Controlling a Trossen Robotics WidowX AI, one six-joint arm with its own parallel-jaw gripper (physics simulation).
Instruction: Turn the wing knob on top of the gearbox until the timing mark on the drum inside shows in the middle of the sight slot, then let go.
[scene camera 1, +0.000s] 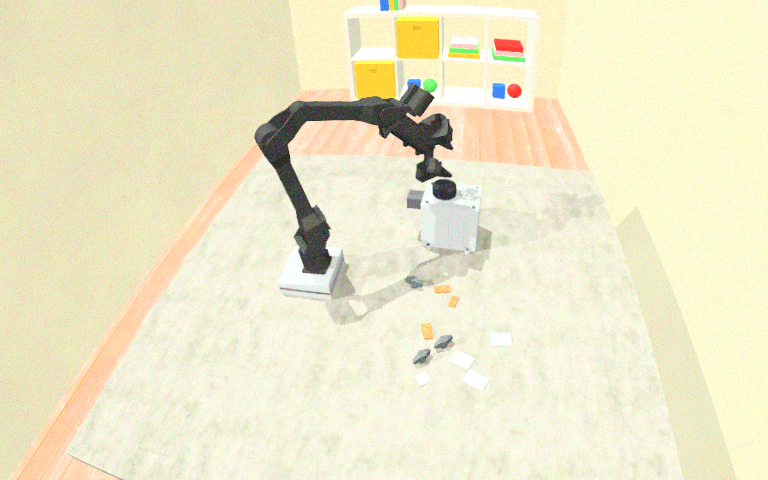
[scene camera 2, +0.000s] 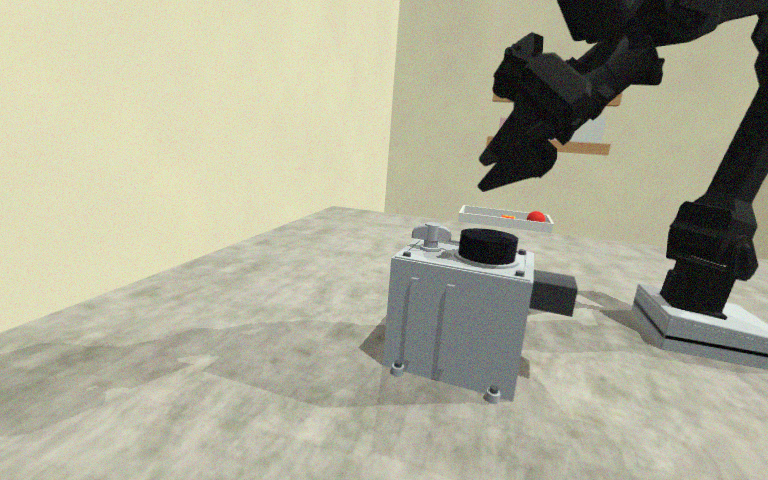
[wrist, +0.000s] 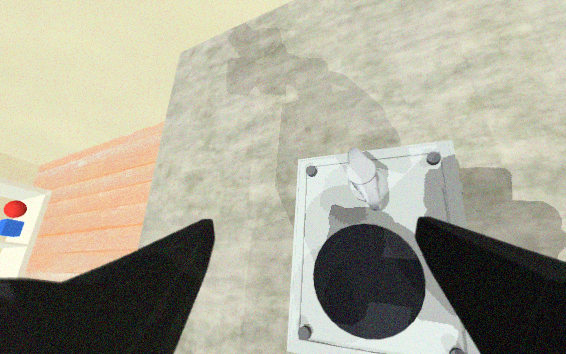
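Seen in the pictures: gripper, between the fingertips: (scene camera 1: 451, 162) (scene camera 2: 480, 177) (wrist: 314, 228); arm's base, origin of its link: (scene camera 1: 317, 264) (scene camera 2: 690, 305).
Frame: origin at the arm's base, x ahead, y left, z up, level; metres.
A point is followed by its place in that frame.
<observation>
The pale gearbox (scene camera 1: 450, 223) @(x 0.314, y 0.165, z 0.043 m) (scene camera 2: 458, 333) @(x 0.304, y 0.288, z 0.016 m) (wrist: 405, 175) @(x 0.362, y 0.200, z 0.088 m) stands upright on the mat. Its light grey wing knob (scene camera 1: 470, 193) @(x 0.360, y 0.218, z 0.106 m) (scene camera 2: 431, 236) @(x 0.355, y 0.236, z 0.107 m) (wrist: 367, 180) @(x 0.349, y 0.223, z 0.120 m) sits on top beside a taller, round black cap (scene camera 1: 444, 189) @(x 0.292, y 0.209, z 0.116 m) (scene camera 2: 488, 246) @(x 0.287, y 0.261, z 0.111 m) (wrist: 369, 281) @(x 0.288, y 0.226, z 0.117 m). In the wrist view the wing runs nearly up and down, slightly slanted. A dark sight housing (scene camera 1: 415, 199) @(x 0.215, y 0.210, z 0.076 m) (scene camera 2: 553, 293) @(x 0.214, y 0.253, z 0.068 m) sticks out of the side toward the arm's base; its slot opening and the timing mark do not show. My gripper (scene camera 1: 450, 160) @(x 0.307, y 0.237, z 0.182 m) (scene camera 2: 480, 174) @(x 0.307, y 0.237, z 0.182 m) (wrist: 314, 228) @(x 0.307, y 0.237, z 0.182 m) is open and empty above the gearbox, apart from knob and cap.
Small orange blocks (scene camera 1: 427, 331) @(x 0.301, y -0.127, z -0.041 m), dark grey pieces (scene camera 1: 443, 341) @(x 0.342, y -0.164, z -0.021 m) and white squares (scene camera 1: 462, 359) @(x 0.389, y -0.190, z -0.045 m) lie on the mat (scene camera 1: 254, 396) @(x -0.028, y -0.377, z -0.048 m) toward camera 1. A white tray (scene camera 2: 472, 216) with a red ball (scene camera 2: 535, 216) is in the background. A white shelf unit (scene camera 1: 531, 67) stands at the far wall.
</observation>
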